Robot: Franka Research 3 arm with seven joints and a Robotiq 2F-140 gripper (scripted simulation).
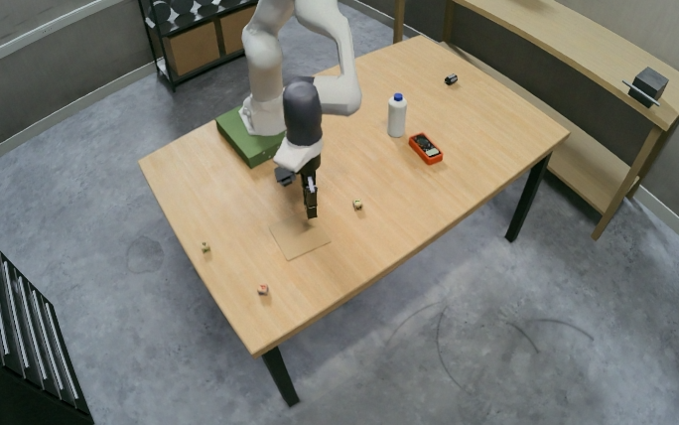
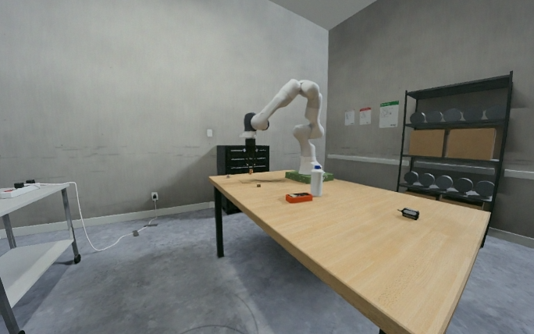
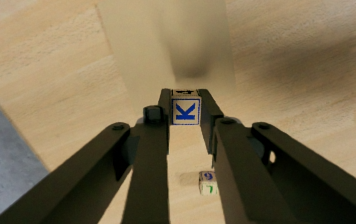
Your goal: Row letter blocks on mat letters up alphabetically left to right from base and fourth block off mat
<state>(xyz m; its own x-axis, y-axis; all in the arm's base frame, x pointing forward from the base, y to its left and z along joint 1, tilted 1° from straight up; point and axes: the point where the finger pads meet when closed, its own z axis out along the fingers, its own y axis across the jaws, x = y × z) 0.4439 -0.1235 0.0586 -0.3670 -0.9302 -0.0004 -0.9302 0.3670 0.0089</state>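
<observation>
Right now my hand is 10 cm above the tan mat, 4 cm to the left of it and 1 cm past it. From my hand the other things lie so: white bottle: 48 cm to the left, 18 cm behind, 3 cm below; block: 16 cm to the left, 9 cm below, 1 cm ahead; orange meter: 50 cm to the left, 9 cm below, 4 cm behind.
</observation>
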